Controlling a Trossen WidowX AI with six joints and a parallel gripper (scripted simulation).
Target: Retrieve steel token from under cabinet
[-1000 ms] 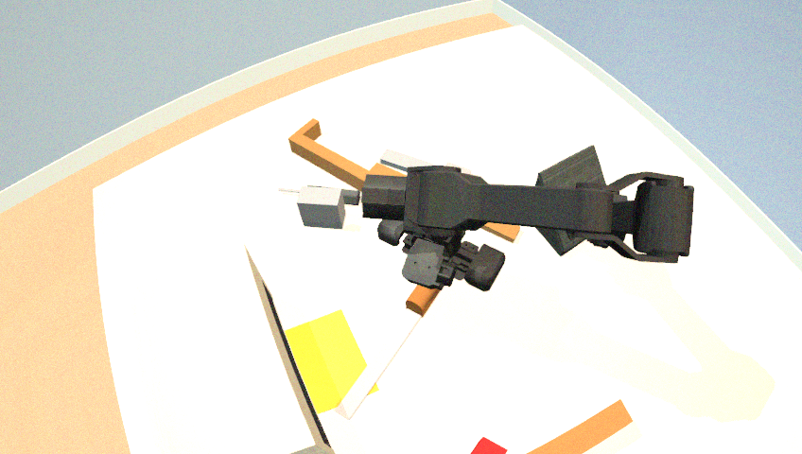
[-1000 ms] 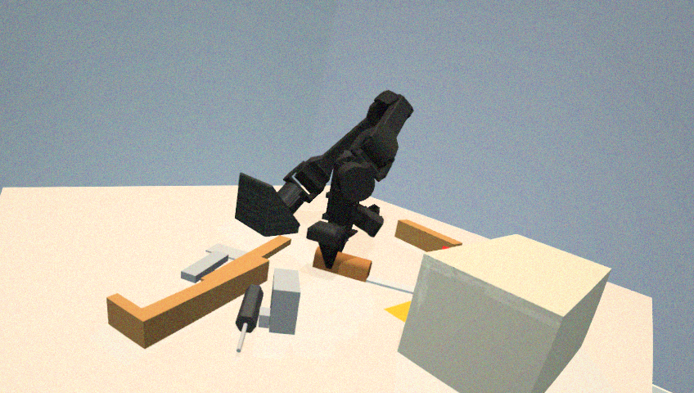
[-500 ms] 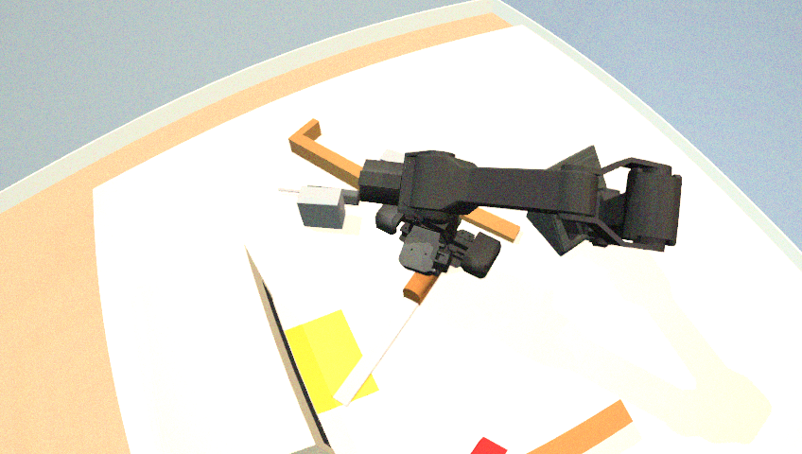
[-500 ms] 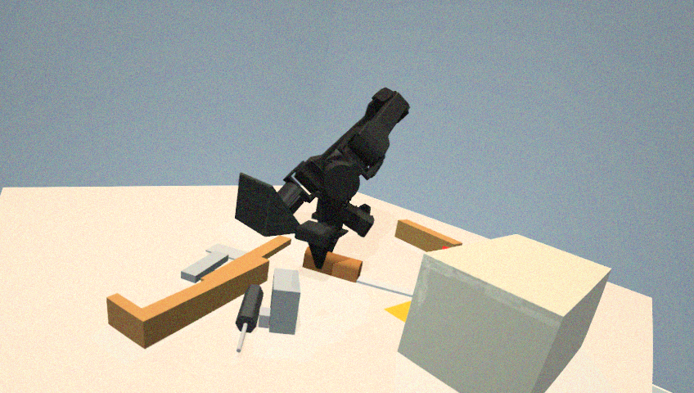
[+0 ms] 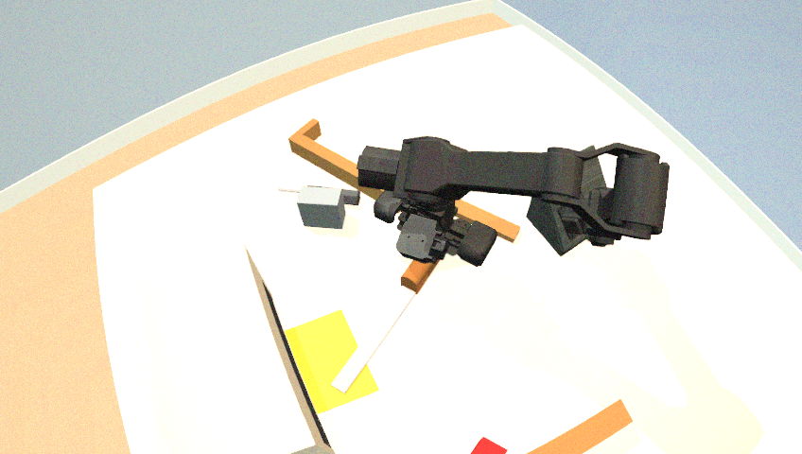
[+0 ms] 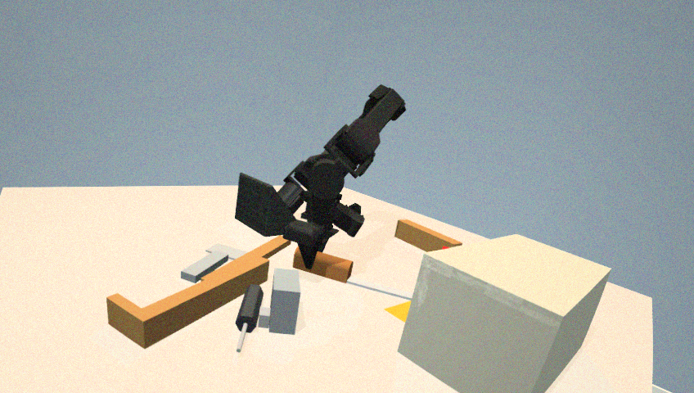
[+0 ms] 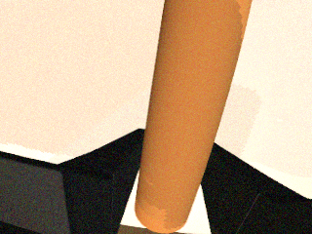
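My gripper tip is now 80 mm past the long orange bar and 80 mm to the left of it. Also, from my gripper tip: dark-handled pin tool (100 mm ahead, 230 mm to the right); small grey cube (100 mm ahead, 200 mm to the right); grey block (110 mm ahead, 170 mm to the right, 20 mm above).
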